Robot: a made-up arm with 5 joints.
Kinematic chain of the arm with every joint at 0, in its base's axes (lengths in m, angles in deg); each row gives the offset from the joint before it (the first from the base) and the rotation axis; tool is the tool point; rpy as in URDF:
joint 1: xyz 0 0 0.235 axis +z
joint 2: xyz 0 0 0 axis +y
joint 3: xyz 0.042 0 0.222 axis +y
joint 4: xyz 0.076 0 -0.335 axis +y
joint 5: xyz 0.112 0 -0.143 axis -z
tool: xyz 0 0 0 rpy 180 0 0
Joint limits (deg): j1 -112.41..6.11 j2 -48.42..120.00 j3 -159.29..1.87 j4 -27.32..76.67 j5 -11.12..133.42
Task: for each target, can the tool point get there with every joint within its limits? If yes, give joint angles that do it. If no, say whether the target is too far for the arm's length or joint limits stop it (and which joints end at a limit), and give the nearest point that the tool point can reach.
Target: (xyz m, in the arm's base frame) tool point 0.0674 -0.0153 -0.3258
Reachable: yes | joints -12.83 97.60 -77.92 53.38 13.90
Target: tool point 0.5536 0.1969 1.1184
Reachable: no: too far | nearest point 0.4056 0.0434 0.8657 | short by 0.331 m
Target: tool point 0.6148 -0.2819 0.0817
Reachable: yes | joints -24.63 67.17 -107.26 -13.93 104.97
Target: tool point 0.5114 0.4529 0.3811
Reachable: no: joint limits stop it (at a limit: joint 1) | nearest point 0.5535 0.0593 0.3811 | short by 0.396 m
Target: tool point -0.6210 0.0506 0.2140
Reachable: no: joint limits stop it (at a limit: joint 2) | nearest point -0.3462 0.0282 0.1701 | short by 0.279 m
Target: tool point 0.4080 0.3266 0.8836
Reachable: no: too far | nearest point 0.1650 0.4002 0.8488 | short by 0.256 m
